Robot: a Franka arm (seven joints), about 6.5 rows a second.
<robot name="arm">
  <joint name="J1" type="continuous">
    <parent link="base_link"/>
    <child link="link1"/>
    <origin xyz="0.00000 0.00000 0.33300" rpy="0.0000 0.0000 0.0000"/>
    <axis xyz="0 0 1"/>
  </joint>
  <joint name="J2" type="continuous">
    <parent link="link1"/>
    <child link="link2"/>
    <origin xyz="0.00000 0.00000 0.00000" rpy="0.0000 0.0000 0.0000"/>
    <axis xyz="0 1 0"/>
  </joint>
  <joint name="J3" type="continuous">
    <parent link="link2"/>
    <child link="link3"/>
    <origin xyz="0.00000 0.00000 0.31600" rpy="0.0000 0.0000 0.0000"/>
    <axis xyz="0 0 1"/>
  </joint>
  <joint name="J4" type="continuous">
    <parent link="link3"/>
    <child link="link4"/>
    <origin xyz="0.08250 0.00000 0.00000" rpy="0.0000 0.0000 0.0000"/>
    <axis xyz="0 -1 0"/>
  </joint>
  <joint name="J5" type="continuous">
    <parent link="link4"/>
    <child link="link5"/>
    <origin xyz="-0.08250 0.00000 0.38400" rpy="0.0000 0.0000 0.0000"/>
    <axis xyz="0 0 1"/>
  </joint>
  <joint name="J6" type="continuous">
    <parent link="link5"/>
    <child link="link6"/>
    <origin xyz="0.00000 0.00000 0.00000" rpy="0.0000 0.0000 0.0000"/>
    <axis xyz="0 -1 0"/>
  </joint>
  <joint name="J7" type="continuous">
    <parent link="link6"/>
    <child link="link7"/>
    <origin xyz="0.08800 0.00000 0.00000" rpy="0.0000 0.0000 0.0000"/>
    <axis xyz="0 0 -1"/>
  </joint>
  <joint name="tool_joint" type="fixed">
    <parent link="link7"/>
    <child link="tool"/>
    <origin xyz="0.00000 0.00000 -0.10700" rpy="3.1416 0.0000 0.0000"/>
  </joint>
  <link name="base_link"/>
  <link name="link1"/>
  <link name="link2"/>
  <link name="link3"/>
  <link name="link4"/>
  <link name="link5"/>
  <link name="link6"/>
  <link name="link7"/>
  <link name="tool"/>
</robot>
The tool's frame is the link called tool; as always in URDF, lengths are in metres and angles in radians. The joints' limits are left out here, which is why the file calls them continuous.
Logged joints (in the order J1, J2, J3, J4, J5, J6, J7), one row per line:
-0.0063 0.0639 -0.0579 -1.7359 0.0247 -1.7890 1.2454
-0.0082 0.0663 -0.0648 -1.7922 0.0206 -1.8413 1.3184
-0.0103 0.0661 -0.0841 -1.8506 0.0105 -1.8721 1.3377
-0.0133 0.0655 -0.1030 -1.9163 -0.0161 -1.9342 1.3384
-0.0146 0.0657 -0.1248 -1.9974 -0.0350 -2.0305 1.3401
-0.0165 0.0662 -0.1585 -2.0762 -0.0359 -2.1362 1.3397
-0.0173 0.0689 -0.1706 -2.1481 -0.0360 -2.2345 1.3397
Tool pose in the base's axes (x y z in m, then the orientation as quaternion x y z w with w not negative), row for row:
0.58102 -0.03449 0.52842 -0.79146 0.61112 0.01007 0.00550
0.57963 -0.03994 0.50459 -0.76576 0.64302 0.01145 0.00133
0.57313 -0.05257 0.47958 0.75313 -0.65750 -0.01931 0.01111
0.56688 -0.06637 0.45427 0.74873 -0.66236 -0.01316 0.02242
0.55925 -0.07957 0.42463 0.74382 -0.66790 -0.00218 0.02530
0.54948 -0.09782 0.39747 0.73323 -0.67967 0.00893 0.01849
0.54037 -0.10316 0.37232 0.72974 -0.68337 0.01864 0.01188
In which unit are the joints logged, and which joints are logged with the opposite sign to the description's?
The joints are logged in radians. Opposite sign: J6.
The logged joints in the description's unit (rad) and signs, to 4 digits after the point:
-0.0063 0.0639 -0.0579 -1.7359 0.0247 1.7890 1.2454
-0.0082 0.0663 -0.0648 -1.7922 0.0206 1.8413 1.3184
-0.0103 0.0661 -0.0841 -1.8506 0.0105 1.8721 1.3377
-0.0133 0.0655 -0.1030 -1.9163 -0.0161 1.9342 1.3384
-0.0146 0.0657 -0.1248 -1.9974 -0.0350 2.0305 1.3401
-0.0165 0.0662 -0.1585 -2.0762 -0.0359 2.1362 1.3397
-0.0173 0.0689 -0.1706 -2.1481 -0.0360 2.2345 1.3397

